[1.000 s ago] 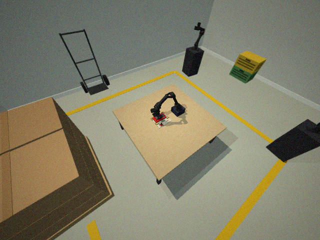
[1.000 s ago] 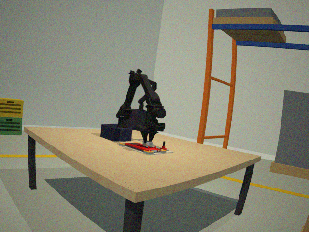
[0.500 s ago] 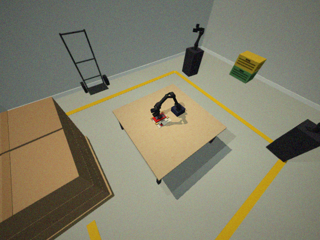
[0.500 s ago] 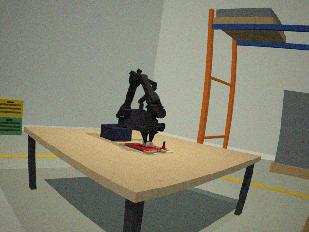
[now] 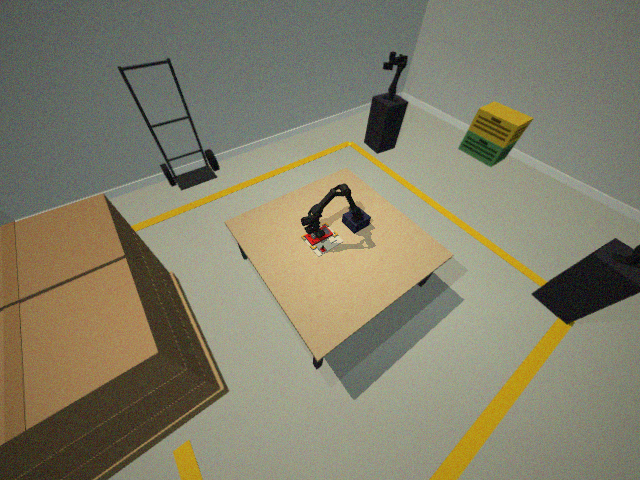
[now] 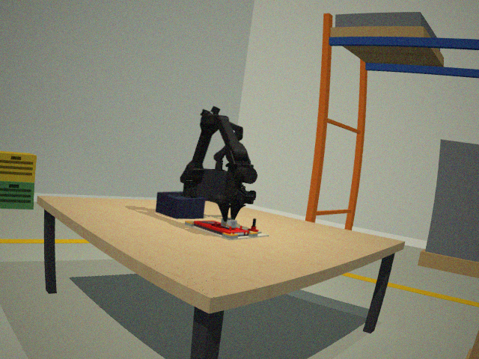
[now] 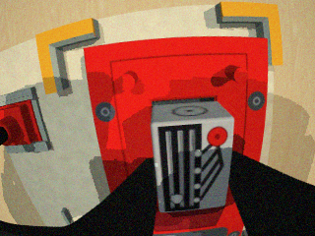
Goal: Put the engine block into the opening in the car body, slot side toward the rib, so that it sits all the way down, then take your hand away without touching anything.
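Right now the grey engine block is 1 cm below my gripper tip.
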